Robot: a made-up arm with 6 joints.
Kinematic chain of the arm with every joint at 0, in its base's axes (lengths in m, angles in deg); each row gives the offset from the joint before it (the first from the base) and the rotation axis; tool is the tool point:
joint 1: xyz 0 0 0.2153 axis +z
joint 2: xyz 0 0 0 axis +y
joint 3: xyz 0 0 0.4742 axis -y
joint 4: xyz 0 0 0 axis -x
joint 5: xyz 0.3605 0 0 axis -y
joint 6: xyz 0 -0.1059 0 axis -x
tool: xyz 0 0 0
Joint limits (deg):
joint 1: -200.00..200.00
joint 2: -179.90..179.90
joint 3: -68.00..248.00
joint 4: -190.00..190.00
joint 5: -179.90..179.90
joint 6: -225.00..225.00
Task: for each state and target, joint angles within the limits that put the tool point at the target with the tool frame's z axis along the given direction. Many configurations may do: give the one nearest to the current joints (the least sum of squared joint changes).
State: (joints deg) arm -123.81 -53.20 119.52 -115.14 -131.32 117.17
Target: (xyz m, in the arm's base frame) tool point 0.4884 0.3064 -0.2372 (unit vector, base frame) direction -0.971 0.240 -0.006
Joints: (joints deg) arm -139.71 -102.42 161.02 -140.87 -134.63 94.91
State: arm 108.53 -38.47 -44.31 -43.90 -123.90 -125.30
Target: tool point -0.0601 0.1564 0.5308 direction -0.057 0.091 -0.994
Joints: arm 114.47 -23.47 -25.72 -84.54 -126.68 -79.56
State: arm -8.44 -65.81 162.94 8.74 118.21 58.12
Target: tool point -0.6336 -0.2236 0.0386 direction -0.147 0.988 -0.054
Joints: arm 10.38 -75.34 160.79 -2.51 118.05 91.70
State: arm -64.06 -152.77 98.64 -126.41 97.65 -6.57
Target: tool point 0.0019 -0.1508 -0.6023 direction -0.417 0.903 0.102
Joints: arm -83.30 -179.80 130.23 -81.47 73.15 -44.19
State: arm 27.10 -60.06 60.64 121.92 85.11 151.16
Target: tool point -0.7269 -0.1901 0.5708 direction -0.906 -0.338 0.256
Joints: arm 19.42 -54.79 99.06 126.10 82.46 188.53
